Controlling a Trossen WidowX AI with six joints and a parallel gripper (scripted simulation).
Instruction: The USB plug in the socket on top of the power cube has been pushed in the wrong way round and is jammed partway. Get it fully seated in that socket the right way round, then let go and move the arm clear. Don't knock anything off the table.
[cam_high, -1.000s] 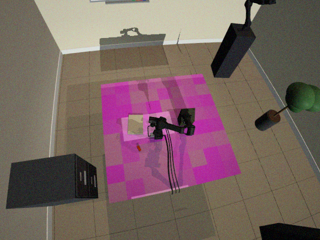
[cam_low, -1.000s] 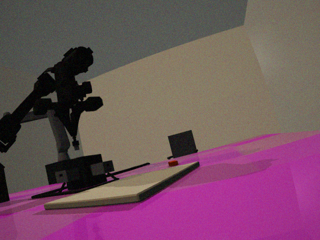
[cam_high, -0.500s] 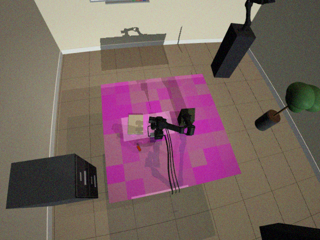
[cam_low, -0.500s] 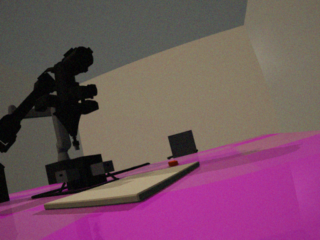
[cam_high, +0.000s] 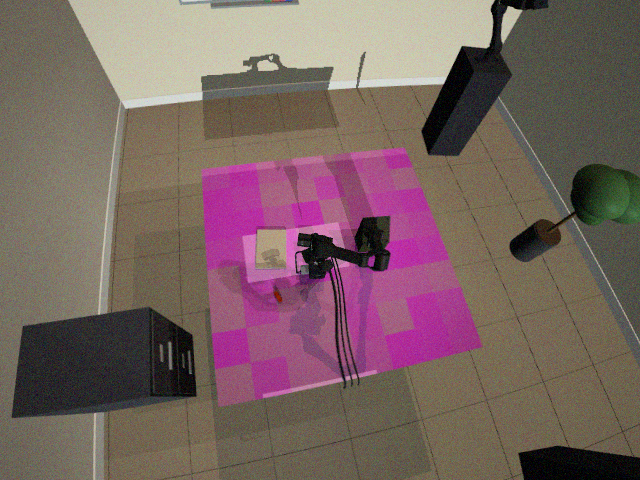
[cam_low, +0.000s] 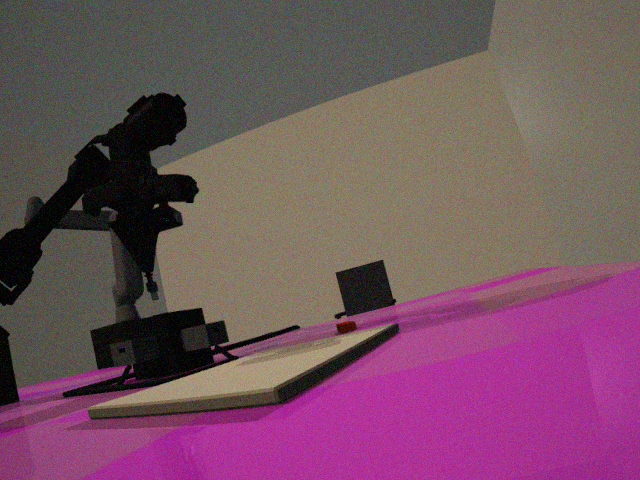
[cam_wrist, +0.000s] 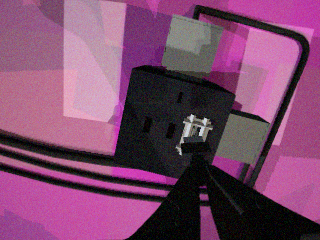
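Now: gripper tip 2 cm above the USB plug. The rest, counted from my gripper tip: flat beige board (23 cm ahead, 12 cm to the right, 13 cm below).
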